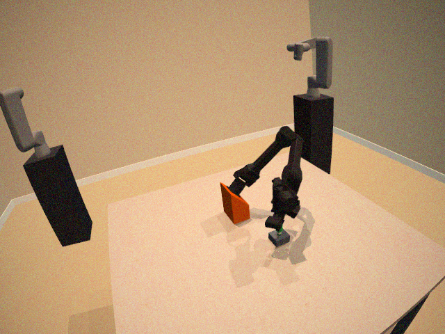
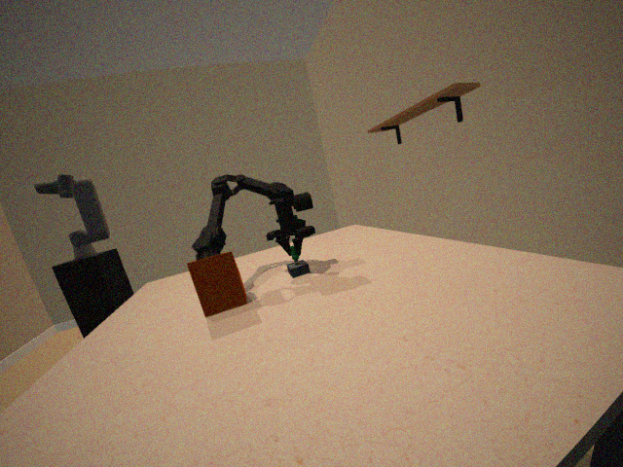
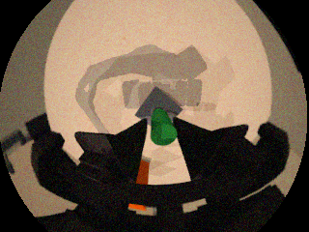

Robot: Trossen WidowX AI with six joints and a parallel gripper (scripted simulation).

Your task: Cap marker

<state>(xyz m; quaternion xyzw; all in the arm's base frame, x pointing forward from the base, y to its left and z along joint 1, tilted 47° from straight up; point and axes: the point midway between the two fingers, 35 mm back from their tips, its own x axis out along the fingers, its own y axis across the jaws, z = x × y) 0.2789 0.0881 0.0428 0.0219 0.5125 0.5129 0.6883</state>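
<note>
Now: gripper tip 1 cm below the green marker cap.
</note>
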